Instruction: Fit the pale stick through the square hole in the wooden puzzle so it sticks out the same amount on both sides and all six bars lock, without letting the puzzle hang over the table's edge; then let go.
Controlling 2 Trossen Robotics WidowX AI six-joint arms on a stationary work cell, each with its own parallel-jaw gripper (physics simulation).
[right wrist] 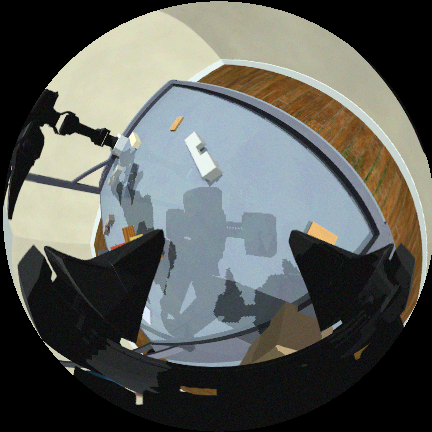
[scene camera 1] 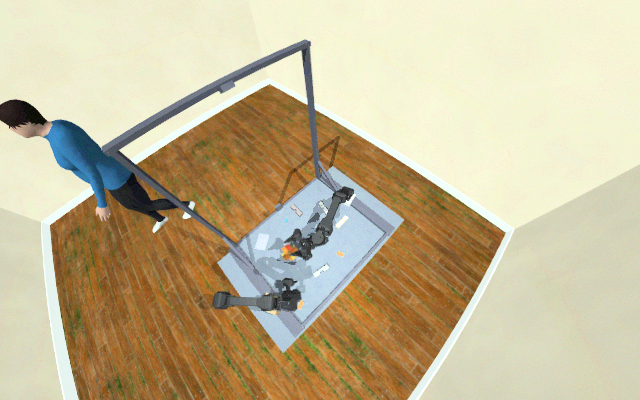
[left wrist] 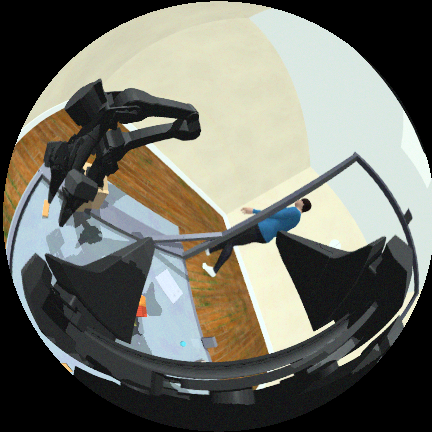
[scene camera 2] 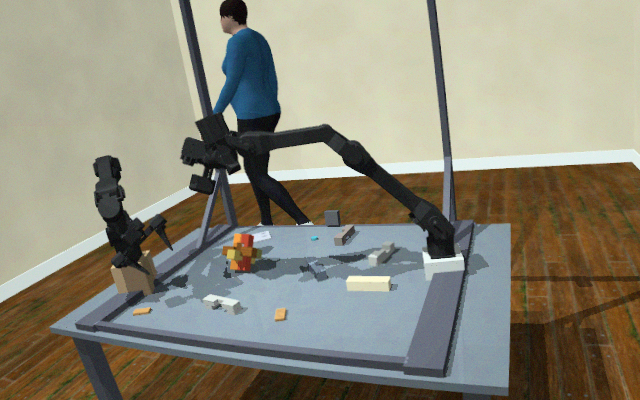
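Where they show: left gripper, fingertip midpoint: [scene camera 1: 286, 249] [left wrist: 214, 241]; right gripper, fingertip midpoint: [right wrist: 229, 236] [scene camera 1: 298, 288] [left wrist: 53, 213] [scene camera 2: 161, 262]; left arm's base, origin of the base link: [right wrist: 114, 142] [scene camera 2: 442, 253]; right arm's base, origin of the base link: [right wrist: 283, 372] [left wrist: 94, 176].
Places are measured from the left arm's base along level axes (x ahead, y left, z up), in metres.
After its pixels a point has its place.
The wooden puzzle [scene camera 1: 288, 251] [scene camera 2: 243, 254] [left wrist: 142, 309], a cluster of red, orange and yellow bars, stands on the table [scene camera 2: 325, 340] @[x 0.283, y 0.285, z -0.050 m]. Its square hole cannot be made out. The pale stick [scene camera 1: 342, 222] @[x 0.202, y 0.073, z -0.025 m] [scene camera 2: 368, 283] @[x 0.196, y 0.080, z -0.028 m] [right wrist: 135, 140] @[x 0.252, y 0.067, z -0.024 m], a cream bar, lies flat and apart from the puzzle, to its right in scene camera 2. My left gripper [scene camera 2: 192, 169] @[x 0.626, y -0.046, z 0.325 m] [left wrist: 214, 241] @[x 0.626, y -0.046, z 0.325 m] is open and empty, high above the table. My right gripper [scene camera 2: 160, 261] @[x 0.758, y 0.073, z 0.078 m] [right wrist: 229, 236] @[x 0.758, y 0.073, z 0.078 m] is open and empty, left of the puzzle in scene camera 2, above the table.
A white notched bar [scene camera 2: 221, 303] @[x 0.575, y 0.142, z -0.022 m] [right wrist: 204, 159] @[x 0.612, y 0.114, z -0.022 m], a grey notched bar [scene camera 2: 381, 253] @[x 0.166, y -0.089, z -0.025 m], a brownish bar [scene camera 2: 345, 235] @[x 0.287, y -0.260, z -0.028 m] and a dark bar [scene camera 2: 317, 270] @[x 0.342, y -0.009, z -0.022 m] lie on the table. An orange tile [scene camera 2: 280, 314] @[x 0.409, y 0.179, z -0.042 m] lies near the front rail [scene camera 2: 250, 346] @[x 0.442, y 0.324, z -0.030 m]. A frame post [scene camera 2: 199, 75] @[x 0.761, y -0.493, z 0.556 m] rises behind.
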